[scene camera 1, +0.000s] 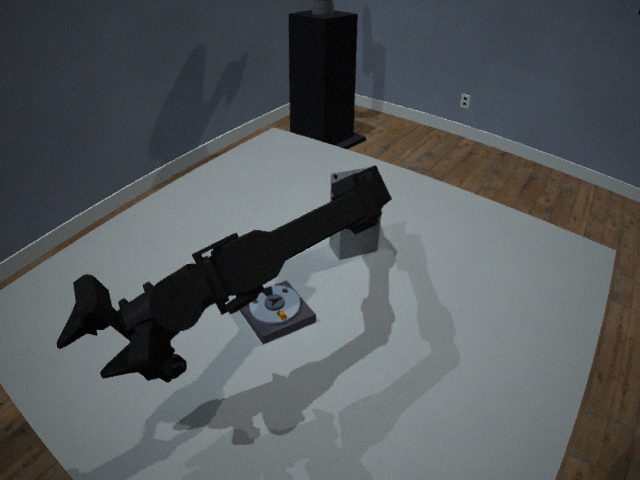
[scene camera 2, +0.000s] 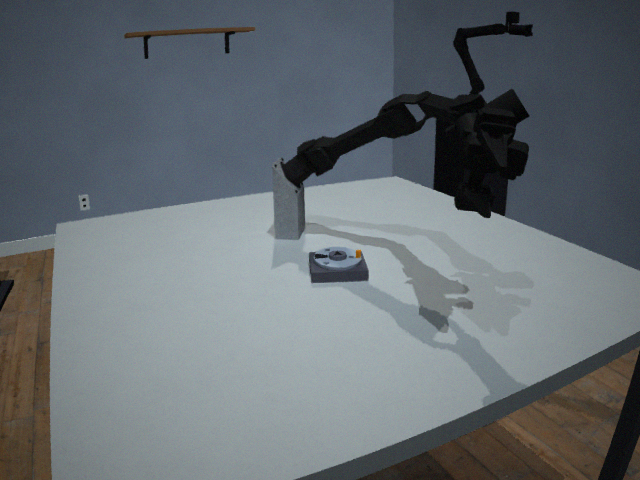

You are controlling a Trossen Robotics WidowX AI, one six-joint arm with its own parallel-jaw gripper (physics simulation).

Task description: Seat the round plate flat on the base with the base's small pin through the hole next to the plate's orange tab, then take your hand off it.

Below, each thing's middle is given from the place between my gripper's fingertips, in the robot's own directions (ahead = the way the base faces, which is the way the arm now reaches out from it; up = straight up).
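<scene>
My hand: far past the round pale plate [scene camera 1: 291,307], a fair way above it, a little to the left of it. Dark square base [scene camera 1: 266,333]: far behind my hand, far below it, a little to the right of it.
</scene>
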